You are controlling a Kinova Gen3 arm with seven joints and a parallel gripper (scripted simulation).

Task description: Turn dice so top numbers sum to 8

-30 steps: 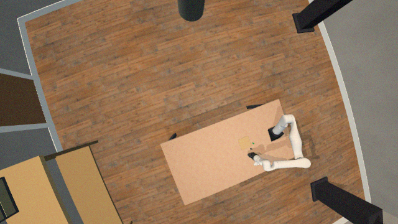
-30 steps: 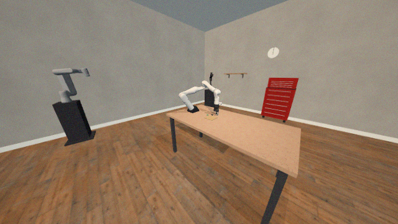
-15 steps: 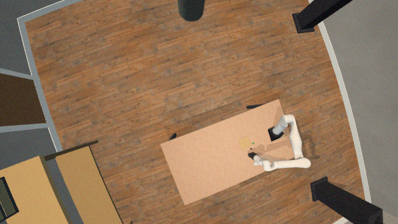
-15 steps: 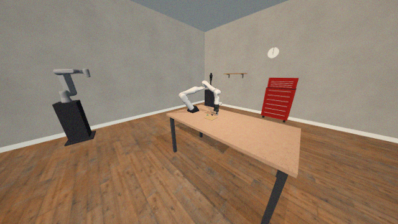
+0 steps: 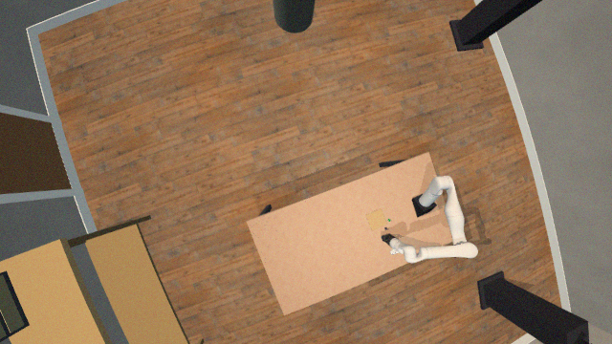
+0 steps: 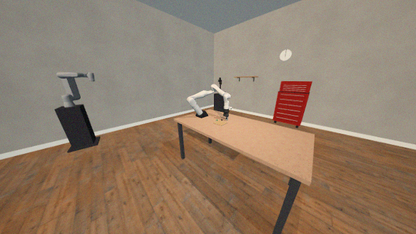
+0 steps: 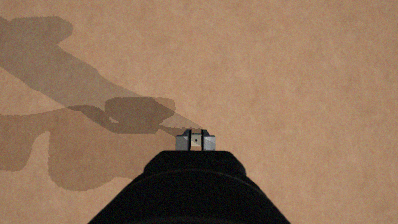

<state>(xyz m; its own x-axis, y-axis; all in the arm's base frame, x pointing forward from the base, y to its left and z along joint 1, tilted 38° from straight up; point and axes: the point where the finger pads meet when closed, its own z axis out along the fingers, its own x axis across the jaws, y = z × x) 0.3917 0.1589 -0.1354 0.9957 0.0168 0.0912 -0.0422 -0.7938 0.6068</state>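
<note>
Right now the tan mat is 2 cm ahead of my hand, 16 cm to the right of it and 2 cm below it. Round my hand: black die (4 cm behind, 6 cm to the right, 1 cm below); then green die (8 cm behind, 12 cm to the right, 1 cm below); then white die (1 cm below).
</note>
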